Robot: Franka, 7 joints.
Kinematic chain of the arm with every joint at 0, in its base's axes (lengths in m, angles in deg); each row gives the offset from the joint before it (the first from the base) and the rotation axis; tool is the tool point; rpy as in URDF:
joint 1: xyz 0 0 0.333 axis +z
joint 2: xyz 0 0 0 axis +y
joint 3: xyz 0 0 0.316 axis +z
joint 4: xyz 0.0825 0 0 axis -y
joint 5: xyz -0.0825 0 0.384 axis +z
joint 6: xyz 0 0 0 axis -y
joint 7: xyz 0.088 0 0 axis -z
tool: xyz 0 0 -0.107 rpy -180 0 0
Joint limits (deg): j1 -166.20..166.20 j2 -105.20..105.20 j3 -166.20..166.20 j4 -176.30..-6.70 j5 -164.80..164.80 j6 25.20..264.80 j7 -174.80..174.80
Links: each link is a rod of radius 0.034 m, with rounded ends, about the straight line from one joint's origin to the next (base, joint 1, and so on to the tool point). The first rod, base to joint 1, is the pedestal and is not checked.
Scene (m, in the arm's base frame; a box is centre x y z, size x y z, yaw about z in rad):
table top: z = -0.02
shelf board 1: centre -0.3 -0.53 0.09 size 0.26 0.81 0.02 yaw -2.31
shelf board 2: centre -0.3 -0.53 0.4 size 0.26 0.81 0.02 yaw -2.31
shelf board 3: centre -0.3 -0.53 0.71 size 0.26 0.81 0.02 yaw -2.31
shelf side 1: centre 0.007 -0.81 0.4 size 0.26 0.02 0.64 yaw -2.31
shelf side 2: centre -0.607 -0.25 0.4 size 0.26 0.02 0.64 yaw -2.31
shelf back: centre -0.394 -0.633 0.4 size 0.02 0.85 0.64 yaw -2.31
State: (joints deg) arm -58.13 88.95 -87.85 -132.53 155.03 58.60 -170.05
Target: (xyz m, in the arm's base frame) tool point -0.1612 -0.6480 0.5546
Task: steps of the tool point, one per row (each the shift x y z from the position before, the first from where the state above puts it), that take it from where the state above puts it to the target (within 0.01 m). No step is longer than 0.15 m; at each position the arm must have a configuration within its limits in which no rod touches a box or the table.
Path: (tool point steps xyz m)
1: 0.0427 0.0429 0.0028
2: 0.0434 0.0475 -0.0003
3: 0.0435 0.0517 -0.0024
4: 0.0429 -0.0834 0.0899
5: 0.0786 -0.0535 0.1019
6: 0.1056 -0.0122 0.1035
7: -0.0528 -0.0825 0.0001
8: -0.0628 -0.0677 -0.0022
9: -0.0673 -0.0504 0.0022

